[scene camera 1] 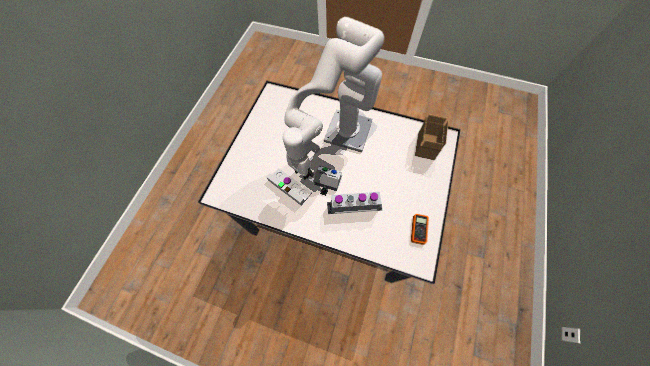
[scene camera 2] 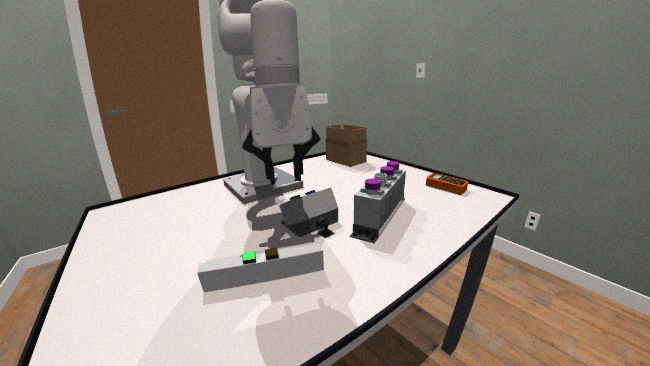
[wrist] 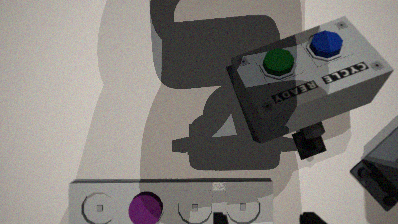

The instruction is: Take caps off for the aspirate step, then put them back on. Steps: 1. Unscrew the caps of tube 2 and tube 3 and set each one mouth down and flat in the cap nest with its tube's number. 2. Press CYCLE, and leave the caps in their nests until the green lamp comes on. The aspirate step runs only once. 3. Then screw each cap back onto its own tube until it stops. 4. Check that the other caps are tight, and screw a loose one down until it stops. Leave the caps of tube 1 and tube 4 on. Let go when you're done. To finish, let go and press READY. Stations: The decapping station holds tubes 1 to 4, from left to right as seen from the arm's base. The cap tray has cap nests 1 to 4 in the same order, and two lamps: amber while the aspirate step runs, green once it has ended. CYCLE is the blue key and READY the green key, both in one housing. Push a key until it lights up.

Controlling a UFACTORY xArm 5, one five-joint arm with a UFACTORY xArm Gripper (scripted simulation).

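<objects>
A cardboard box: visible in scene camera 1, visible in scene camera 2. Wrist view: cardboard box out of frame. Same spot on the cardboard box: (scene camera 1: 419, 146) and (scene camera 2: 348, 146).
</objects>
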